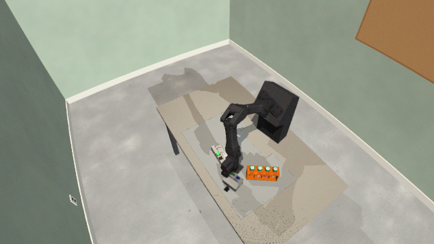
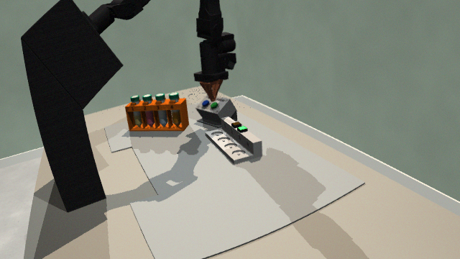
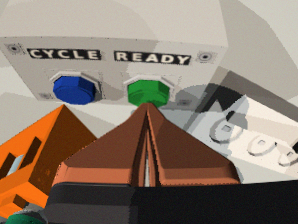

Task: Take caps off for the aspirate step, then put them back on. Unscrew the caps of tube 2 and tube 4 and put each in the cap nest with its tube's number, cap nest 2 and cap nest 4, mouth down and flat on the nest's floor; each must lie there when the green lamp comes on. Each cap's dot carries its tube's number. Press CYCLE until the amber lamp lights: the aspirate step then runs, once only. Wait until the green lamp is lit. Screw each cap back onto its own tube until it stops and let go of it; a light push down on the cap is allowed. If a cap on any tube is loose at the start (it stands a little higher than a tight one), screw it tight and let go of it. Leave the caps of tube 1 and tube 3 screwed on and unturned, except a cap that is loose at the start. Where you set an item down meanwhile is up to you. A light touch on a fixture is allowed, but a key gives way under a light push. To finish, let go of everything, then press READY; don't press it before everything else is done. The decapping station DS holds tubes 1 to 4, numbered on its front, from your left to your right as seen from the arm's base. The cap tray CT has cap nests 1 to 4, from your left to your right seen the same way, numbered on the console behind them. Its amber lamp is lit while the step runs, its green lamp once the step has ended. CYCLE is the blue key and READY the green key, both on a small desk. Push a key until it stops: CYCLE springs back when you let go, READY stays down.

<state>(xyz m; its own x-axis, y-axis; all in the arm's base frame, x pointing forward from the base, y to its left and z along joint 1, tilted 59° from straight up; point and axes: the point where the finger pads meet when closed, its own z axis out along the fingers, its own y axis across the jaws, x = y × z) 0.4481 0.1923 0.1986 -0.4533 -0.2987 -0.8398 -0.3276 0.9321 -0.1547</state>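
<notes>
My gripper is now 20 mm above the green ready key. The rest, counted from my hand: blue cycle key: 40 mm to the left, 20 mm below, 20 mm behind; cap 1: 270 mm behind, 80 mm to the left, 20 mm above.
</notes>
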